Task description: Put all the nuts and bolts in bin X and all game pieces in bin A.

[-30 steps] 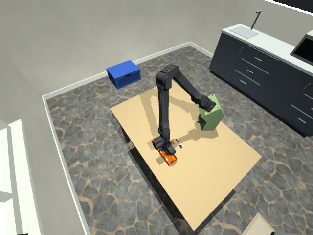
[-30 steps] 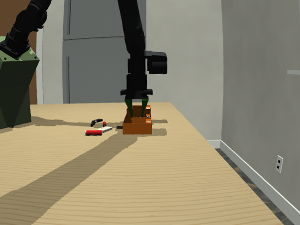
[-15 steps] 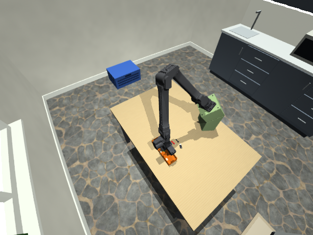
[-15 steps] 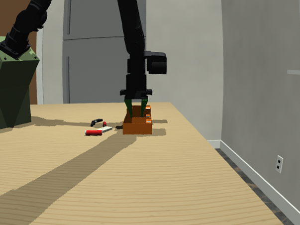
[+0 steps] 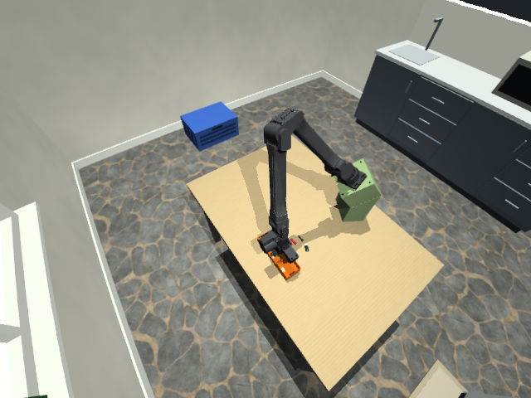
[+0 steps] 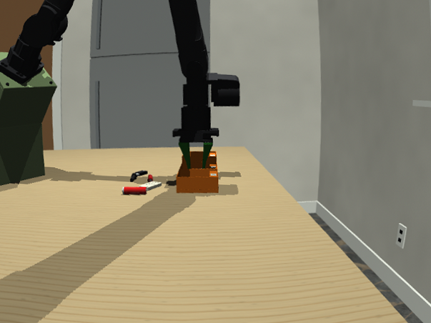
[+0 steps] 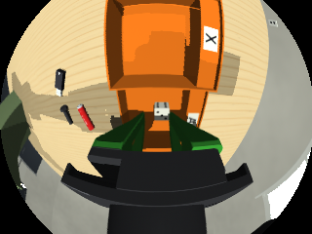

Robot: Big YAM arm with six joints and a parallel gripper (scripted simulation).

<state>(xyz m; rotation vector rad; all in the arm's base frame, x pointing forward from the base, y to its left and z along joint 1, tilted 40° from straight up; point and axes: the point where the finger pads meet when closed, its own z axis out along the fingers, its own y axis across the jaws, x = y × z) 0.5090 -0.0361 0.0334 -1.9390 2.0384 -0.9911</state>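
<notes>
Right now the orange three-compartment bin tray is 10 mm ahead of my hand. Also, from my hand: white domino 110 mm behind, 60 mm to the right, 20 mm below; then dark bolt 150 mm behind, 30 mm to the left, 20 mm below; then white die 10 mm ahead, 10 mm to the left, 10 mm below.
</notes>
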